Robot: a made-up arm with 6 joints.
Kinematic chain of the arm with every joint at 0, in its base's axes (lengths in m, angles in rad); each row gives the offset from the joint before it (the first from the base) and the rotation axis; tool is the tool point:
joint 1: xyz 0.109 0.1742 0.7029 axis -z
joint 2: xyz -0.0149 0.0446 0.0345 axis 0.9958 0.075 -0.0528
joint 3: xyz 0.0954 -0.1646 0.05 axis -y
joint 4: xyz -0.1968 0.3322 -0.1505 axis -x
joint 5: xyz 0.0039 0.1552 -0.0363 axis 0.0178 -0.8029 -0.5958
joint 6: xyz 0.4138 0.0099 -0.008 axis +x
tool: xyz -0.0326 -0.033 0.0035
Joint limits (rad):
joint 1: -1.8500..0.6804
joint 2: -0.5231..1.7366
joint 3: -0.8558..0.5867
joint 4: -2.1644..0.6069
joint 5: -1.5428..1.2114
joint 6: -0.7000..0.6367
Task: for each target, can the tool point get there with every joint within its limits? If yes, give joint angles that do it. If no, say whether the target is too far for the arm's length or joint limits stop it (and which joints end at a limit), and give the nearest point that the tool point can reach.
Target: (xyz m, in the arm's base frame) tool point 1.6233 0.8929 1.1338
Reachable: no: too far | nearest point 0.7654 0.5526 0.9200 | short by 0.947 m
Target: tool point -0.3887 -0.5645 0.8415
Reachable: no: joint limits stop it (at a limit: joint 1, joint 3, joint 5, joint 6) | nearest point -0.3169 -0.4031 0.8208 | short by 0.178 m
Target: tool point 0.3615 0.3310 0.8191
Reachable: yes | joints 0.1188 0.9983 -0.3355 -1.0756 0.2557 -0.2891
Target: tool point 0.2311 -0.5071 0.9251
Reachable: no: joint limits stop it (at a limit: joint 2, joint 3, joint 5, joint 6) | nearest point 0.1936 -0.2981 0.9210 | short by 0.212 m
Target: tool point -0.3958 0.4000 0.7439
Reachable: yes | joints -1.5554 0.0488 -0.1245 -0.9885 -0.5302 -0.1997
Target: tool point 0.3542 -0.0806 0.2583
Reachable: no: joint limits stop it (at a limit: joint 1, joint 2, joint 4, joint 6) | nearest point 0.4051 -0.0148 0.2112 | short by 0.096 m
